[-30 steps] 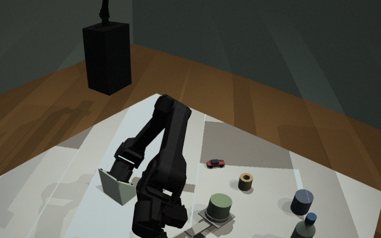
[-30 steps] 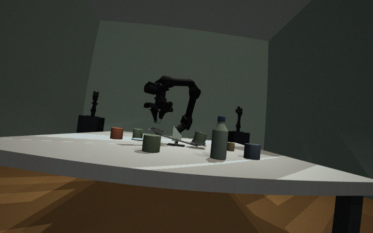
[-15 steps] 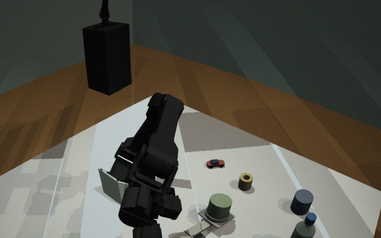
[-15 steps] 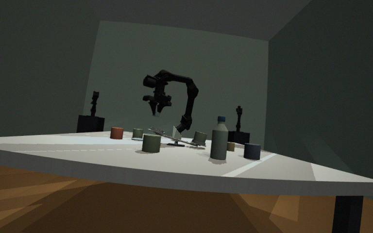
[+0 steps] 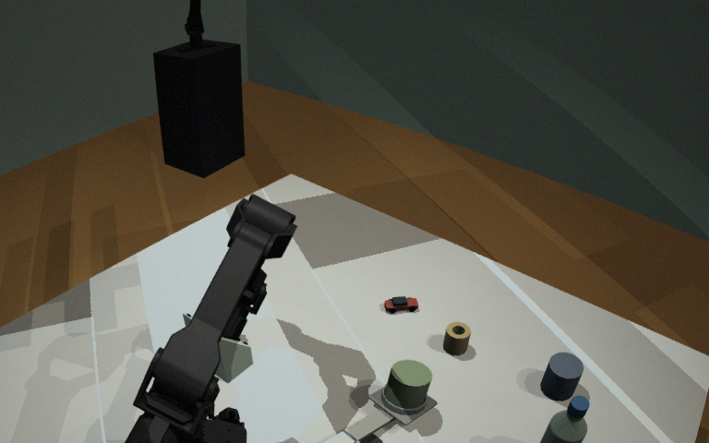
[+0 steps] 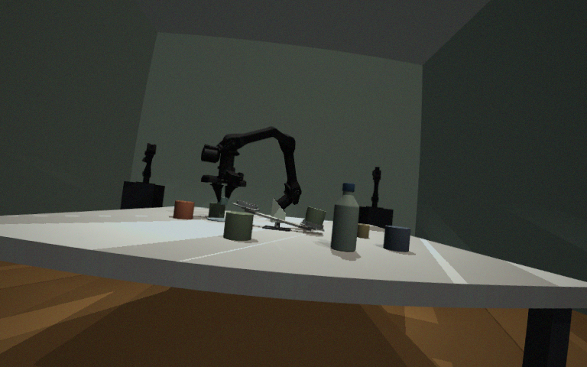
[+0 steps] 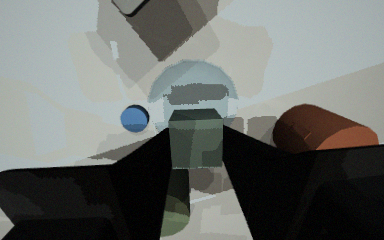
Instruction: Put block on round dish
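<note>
Now: gripper tip 7 cm above the pale blue round dish and 1 cm to the left of it. From my gripper tip the other things lie so: bottle: 43 cm ahead, 36 cm to the left, 4 cm above; teal block: 1 cm above; red-brown cylinder: 12 cm to the right, 5 cm ahead, 4 cm below.
</note>
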